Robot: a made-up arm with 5 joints. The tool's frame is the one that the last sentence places. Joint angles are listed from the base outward.
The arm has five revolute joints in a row. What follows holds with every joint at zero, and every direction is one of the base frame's. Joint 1 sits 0.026 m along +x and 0.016 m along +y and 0.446 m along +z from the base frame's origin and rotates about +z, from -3.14 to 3.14 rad. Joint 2 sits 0.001 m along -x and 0.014 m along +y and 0.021 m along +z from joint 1 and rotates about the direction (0, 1, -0.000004), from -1.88 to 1.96 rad. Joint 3 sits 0.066 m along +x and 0.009 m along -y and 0.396 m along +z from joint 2 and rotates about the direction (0, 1, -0.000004), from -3.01 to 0.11 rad. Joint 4 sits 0.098 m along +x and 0.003 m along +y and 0.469 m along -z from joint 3 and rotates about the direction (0, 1, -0.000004), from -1.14 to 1.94 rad. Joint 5 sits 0.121 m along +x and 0.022 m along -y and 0.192 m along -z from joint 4 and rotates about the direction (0, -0.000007, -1), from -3.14 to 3.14 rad. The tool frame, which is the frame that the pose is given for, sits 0.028 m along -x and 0.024 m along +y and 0.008 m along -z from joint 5; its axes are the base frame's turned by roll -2.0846, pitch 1.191 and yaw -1.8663 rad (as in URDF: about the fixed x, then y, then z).
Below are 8 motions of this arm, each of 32 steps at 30 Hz.
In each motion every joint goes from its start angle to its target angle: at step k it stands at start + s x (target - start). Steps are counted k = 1, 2, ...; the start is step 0. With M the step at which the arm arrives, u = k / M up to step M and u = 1 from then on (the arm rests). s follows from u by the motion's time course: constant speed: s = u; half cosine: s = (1 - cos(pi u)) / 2; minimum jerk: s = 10 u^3 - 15 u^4 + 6 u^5.
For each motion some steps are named. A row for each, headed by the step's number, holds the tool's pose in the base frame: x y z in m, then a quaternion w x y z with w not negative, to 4 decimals.
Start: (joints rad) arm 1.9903 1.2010 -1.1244 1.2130 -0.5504
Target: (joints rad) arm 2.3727 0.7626 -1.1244 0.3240 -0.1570
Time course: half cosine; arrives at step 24
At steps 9, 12, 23, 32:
9: -0.1772 0.3643 -0.0550 0.0618 0.9106 -0.1951 -0.3591
12: -0.2491 0.4111 -0.0309 0.0359 -0.8952 0.1393 0.4219
23: -0.4610 0.4814 0.1057 0.2451 -0.7585 0.0307 0.6031
32: -0.4628 0.4815 0.1073 0.2465 -0.7567 0.0300 0.6047

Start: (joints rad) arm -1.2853 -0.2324 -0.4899 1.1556 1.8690
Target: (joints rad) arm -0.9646 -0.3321 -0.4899 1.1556 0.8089
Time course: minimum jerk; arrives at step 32
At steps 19, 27, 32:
19: 0.2361 -0.3234 0.3702 0.0987 0.5556 0.6132 -0.5528
27: 0.2643 -0.2941 0.3859 0.2287 0.4558 0.7122 -0.4824
32: 0.2667 -0.2911 0.3874 0.2411 0.4446 0.7206 -0.4743

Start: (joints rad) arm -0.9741 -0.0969 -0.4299 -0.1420 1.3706
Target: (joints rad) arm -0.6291 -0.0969 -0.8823 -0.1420 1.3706
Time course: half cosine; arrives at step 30
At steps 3, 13, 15, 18, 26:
3: 0.3736 -0.4544 0.4468 0.4507 0.6291 0.2413 -0.5855
13: 0.4727 -0.4526 0.5461 0.5396 0.6110 0.2181 -0.5366
15: 0.4992 -0.4466 0.5756 0.5629 0.6062 0.2111 -0.5206
18: 0.5370 -0.4336 0.6207 0.5964 0.5992 0.2003 -0.4952
26: 0.6031 -0.3945 0.7122 0.6566 0.5864 0.1777 -0.4397

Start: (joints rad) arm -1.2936 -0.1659 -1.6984 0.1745 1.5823
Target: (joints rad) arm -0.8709 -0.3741 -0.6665 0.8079 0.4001
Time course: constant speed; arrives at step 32
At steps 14, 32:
14: 0.3463 -0.5775 0.9457 0.5913 0.5054 0.1300 -0.6148
32: 0.3740 -0.3678 0.5366 0.5605 0.2674 0.6374 -0.4561

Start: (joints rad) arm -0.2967 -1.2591 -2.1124 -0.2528 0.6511
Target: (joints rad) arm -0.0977 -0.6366 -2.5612 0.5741 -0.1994
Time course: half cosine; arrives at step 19
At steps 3, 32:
3: -0.6704 0.2423 1.2377 0.6311 0.1142 -0.7671 -0.0114
32: -0.2579 0.0478 1.5052 0.8455 -0.1066 -0.4290 -0.2996

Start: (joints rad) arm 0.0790 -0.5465 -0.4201 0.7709 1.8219
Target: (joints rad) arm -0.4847 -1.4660 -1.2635 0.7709 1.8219
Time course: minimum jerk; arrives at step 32
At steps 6, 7, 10, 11, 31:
6: 0.5148 0.0484 0.5353 0.4479 0.5210 0.5699 -0.4507
7: 0.5193 0.0418 0.5602 0.4565 0.5350 0.5569 -0.4419
10: 0.5237 0.0120 0.6712 0.4930 0.5908 0.4957 -0.4028
11: 0.5182 -0.0005 0.7193 0.5081 0.6121 0.4673 -0.3857
31: -0.1136 0.0976 1.2586 0.7061 0.6926 -0.1219 -0.0828

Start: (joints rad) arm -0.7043 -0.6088 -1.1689 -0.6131 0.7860
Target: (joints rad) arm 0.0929 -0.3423 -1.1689 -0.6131 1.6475
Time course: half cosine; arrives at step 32
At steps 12, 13, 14, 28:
12: 0.3696 -0.1287 1.2273 0.8775 0.3593 -0.2713 -0.1654
13: 0.3822 -0.1197 1.2237 0.8762 0.3818 -0.2577 -0.1416
14: 0.3949 -0.1096 1.2199 0.8738 0.4046 -0.2429 -0.1173
28: 0.5127 0.0594 1.1666 0.7678 0.6257 -0.0199 0.1360

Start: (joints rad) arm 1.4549 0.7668 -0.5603 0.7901 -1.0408
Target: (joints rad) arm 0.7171 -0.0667 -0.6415 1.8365 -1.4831
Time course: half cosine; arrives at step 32
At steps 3, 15, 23, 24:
3: 0.0790 0.2153 0.0524 0.1491 0.7545 -0.3394 -0.5415
15: 0.1737 0.2475 0.1928 0.1209 0.6633 -0.4073 -0.6160
23: 0.2434 0.2074 0.3316 0.0774 0.5766 -0.4476 -0.6791
24: 0.2481 0.2005 0.3458 0.0721 0.5677 -0.4506 -0.6852

